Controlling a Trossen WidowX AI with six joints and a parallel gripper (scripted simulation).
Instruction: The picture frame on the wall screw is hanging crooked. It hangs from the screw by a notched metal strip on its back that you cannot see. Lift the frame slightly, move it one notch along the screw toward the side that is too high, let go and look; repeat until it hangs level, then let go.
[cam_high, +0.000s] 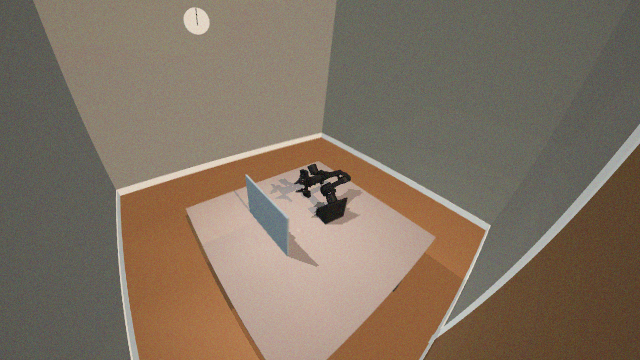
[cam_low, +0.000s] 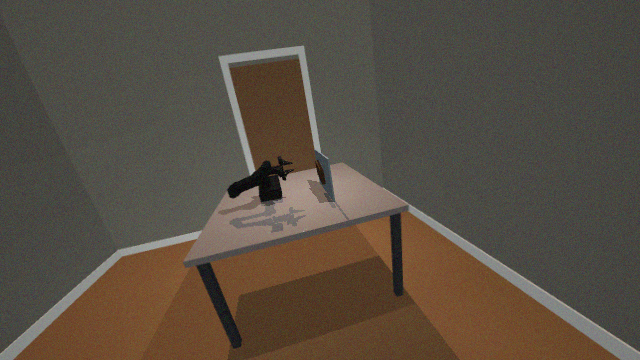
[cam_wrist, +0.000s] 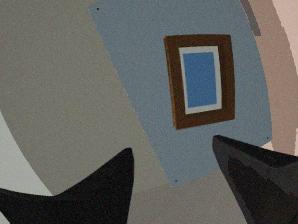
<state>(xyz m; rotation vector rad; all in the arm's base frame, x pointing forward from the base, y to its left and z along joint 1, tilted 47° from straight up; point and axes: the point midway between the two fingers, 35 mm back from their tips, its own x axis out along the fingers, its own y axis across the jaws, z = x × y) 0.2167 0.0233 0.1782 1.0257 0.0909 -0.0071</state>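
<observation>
The picture frame lies 200 mm ahead of my gripper tip, 20 mm to the left of it and 90 mm below it. Also, from my gripper tip: wall panel: 210 mm ahead, 30 mm to the left, 100 mm below.
</observation>
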